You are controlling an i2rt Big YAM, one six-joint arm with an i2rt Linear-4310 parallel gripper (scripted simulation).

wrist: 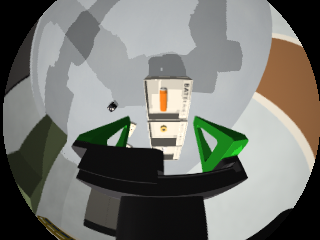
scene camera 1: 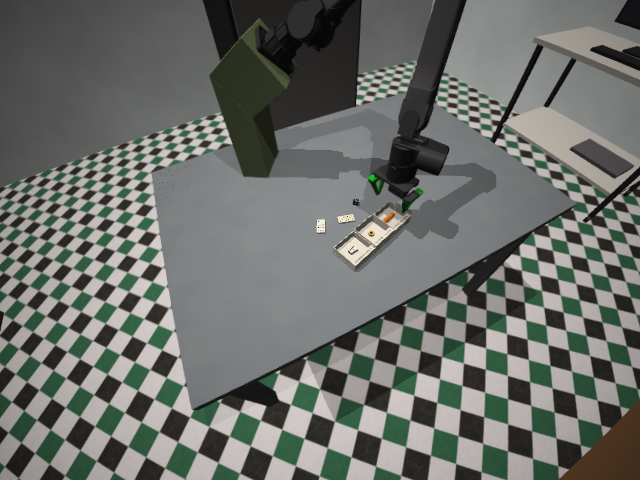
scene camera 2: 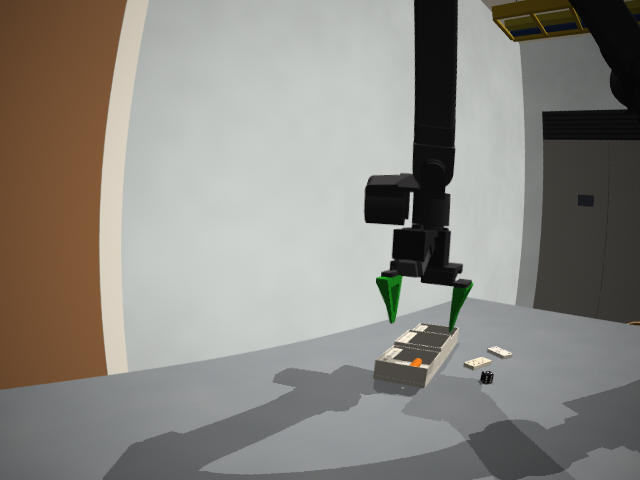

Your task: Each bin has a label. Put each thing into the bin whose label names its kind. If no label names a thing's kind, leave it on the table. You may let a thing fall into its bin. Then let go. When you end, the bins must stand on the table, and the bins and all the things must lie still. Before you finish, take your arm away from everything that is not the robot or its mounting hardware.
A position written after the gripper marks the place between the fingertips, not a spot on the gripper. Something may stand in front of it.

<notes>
In view: the gripper (scene camera 2: pixel 421 327) and a bin row (scene camera 2: pixel 401 352).
The bin row is seen too in the wrist view (wrist: pixel 178 92) and in scene camera 1 (scene camera 1: pixel 367 246). The gripper shows as well in the wrist view (wrist: pixel 162 119) and in scene camera 1 (scene camera 1: pixel 390 202).
</notes>
